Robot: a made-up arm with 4 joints. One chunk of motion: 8 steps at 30 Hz.
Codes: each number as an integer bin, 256 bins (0 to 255) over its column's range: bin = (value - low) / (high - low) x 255, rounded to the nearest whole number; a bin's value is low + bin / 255 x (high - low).
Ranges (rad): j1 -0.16..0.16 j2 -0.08..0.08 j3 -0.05..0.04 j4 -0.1..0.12
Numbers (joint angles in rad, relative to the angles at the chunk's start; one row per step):
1: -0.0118 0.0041 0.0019 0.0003
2: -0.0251 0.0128 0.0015 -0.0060
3: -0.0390 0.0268 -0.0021 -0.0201
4: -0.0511 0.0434 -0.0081 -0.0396
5: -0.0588 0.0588 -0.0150 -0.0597
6: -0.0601 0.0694 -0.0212 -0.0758
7: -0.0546 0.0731 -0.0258 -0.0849
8: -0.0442 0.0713 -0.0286 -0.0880
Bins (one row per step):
1: 118 134 147 116
2: 107 148 146 109
3: 96 170 136 93
4: 87 197 119 70
5: 81 221 99 47
6: 80 238 82 28
7: 84 244 69 18
8: 92 241 61 14

